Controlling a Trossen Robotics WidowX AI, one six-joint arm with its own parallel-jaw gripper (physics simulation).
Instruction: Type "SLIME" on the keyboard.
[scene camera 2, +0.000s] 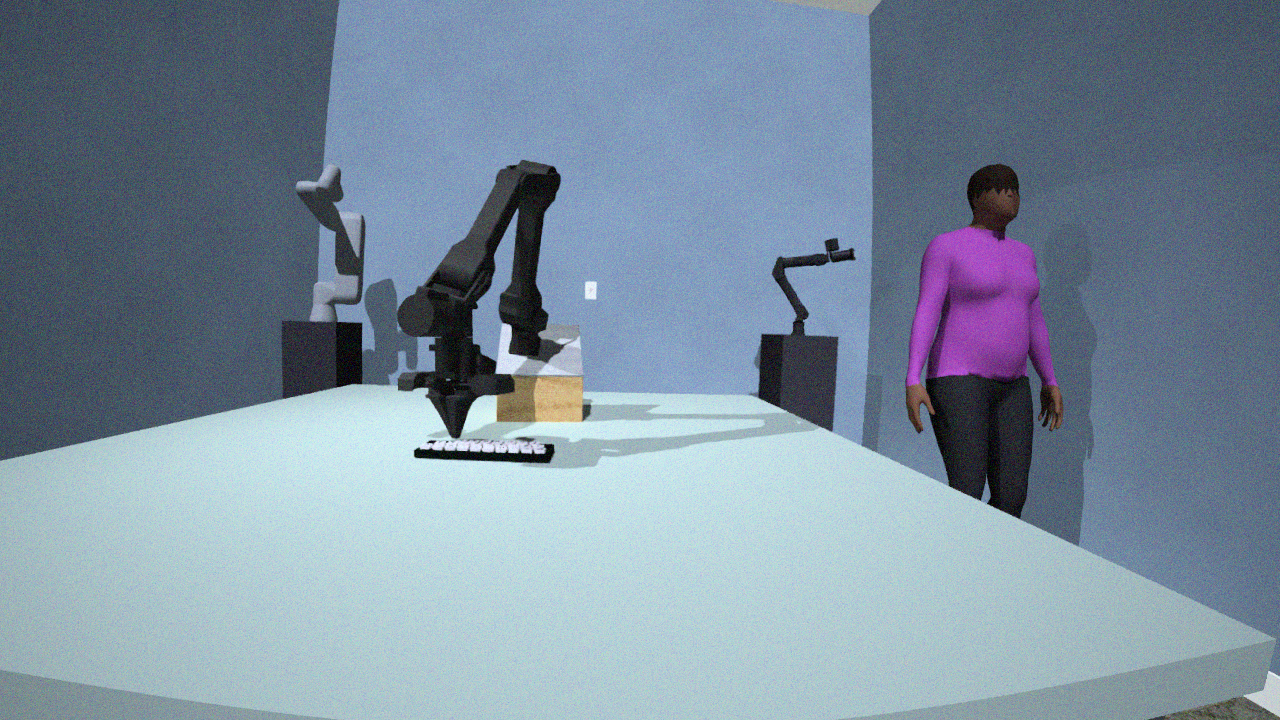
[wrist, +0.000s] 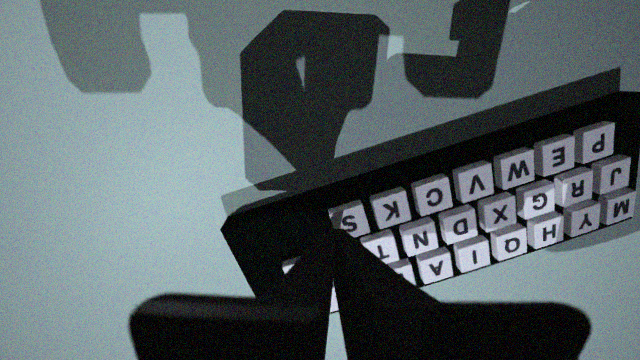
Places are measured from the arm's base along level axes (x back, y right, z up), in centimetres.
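Pixels of known places: gripper, fingertip midpoint: (scene camera 2: 455, 438) (wrist: 332, 238); arm's base, link origin: (scene camera 2: 524, 345).
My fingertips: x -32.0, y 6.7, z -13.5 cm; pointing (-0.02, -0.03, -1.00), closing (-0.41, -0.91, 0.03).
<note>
Ahead of a thing's pixels: the offset from my fingertips to its top centre. Level surfaces: height alone.
A black keyboard @[dz -0.3, dx -1.9, dy -5.1 cm] (scene camera 2: 484, 454) (wrist: 280, 215) with white letter keys lies on the table. In the wrist view it is tilted and its letters appear upside down. The S key @[dz -0.3, dx +0.2, dy -0.9 cm] (wrist: 351, 221), I key @[dz -0.3, dx -3.9, dy -6.0 cm] (wrist: 472, 256), M key @[dz -0.3, dx -4.3, dy -13.6 cm] (wrist: 621, 208) and E key @[dz -0.3, dx -0.3, dy -10.4 cm] (wrist: 556, 155) show there. The L key cannot be made out; the fingers cover several keys at the near left, and one partly covered key has no readable letter. My gripper (scene camera 2: 457, 435) (wrist: 332, 238) is shut and empty, pointing down just above the keyboard, with its tips beside the S key's lower left corner in the wrist view.
A wooden block (scene camera 2: 539, 399) with a pale sloped top stands on the table @[dz -2.1 cm] (scene camera 2: 626, 555) behind the keyboard. Beyond the table are a grey arm (scene camera 2: 349, 255) and a small black arm (scene camera 2: 787, 288) on pedestals. A person in purple (scene camera 2: 982, 304) stands at the right.
</note>
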